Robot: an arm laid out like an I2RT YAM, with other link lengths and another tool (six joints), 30 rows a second.
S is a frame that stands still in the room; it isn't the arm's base.
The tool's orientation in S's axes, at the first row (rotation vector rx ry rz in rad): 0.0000 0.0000 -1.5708
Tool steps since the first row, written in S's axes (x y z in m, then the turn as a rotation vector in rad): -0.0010 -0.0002 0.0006 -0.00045 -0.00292 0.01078; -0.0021 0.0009 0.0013 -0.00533 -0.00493 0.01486; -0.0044 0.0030 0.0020 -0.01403 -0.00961 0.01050; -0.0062 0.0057 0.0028 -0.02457 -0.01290 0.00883; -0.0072 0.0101 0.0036 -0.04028 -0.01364 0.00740; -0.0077 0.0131 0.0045 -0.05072 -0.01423 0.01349; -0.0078 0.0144 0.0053 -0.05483 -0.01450 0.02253
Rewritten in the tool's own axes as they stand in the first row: 0.0002 -0.0010 0.0006 0.00292 -0.00045 0.01078; -0.0009 -0.0021 0.0013 0.00493 -0.00533 0.01486; -0.0030 -0.0044 0.0020 0.00961 -0.01403 0.01050; -0.0057 -0.0062 0.0028 0.01290 -0.02457 0.00883; -0.0101 -0.0072 0.0036 0.01364 -0.04028 0.00740; -0.0131 -0.0077 0.0045 0.01423 -0.05072 0.01349; -0.0144 -0.0078 0.0053 0.01450 -0.05483 0.02253
